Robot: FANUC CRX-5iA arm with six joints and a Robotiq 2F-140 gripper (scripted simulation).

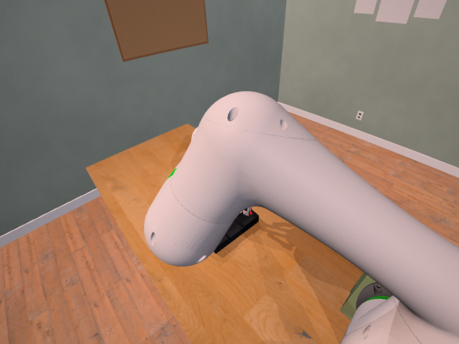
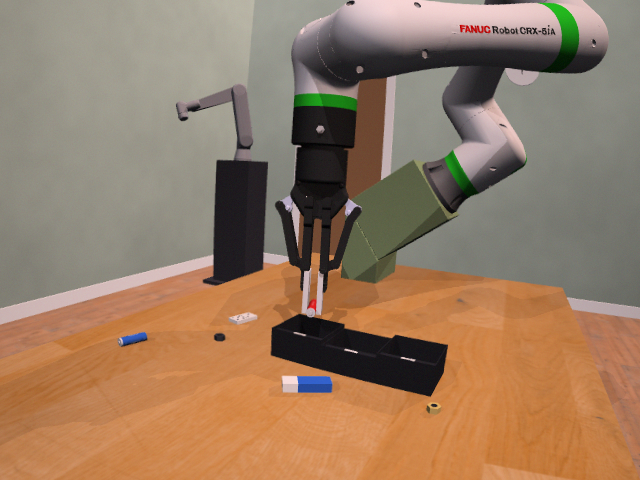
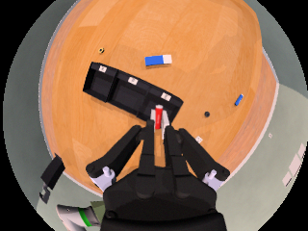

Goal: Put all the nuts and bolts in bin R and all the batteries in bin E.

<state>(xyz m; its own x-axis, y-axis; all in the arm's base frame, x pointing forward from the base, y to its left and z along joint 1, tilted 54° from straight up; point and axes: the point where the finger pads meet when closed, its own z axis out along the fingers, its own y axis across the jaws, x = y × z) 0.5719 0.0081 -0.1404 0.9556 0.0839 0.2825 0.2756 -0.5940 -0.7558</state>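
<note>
My hand is 30 mm above the red battery. Round my hand: blue-and-white eraser: 120 mm ahead, 40 mm to the left, 90 mm below; black three-compartment bin: 20 mm ahead, 80 mm to the left, 80 mm below; black nut: 40 mm ahead, 150 mm to the right, 100 mm below.
</note>
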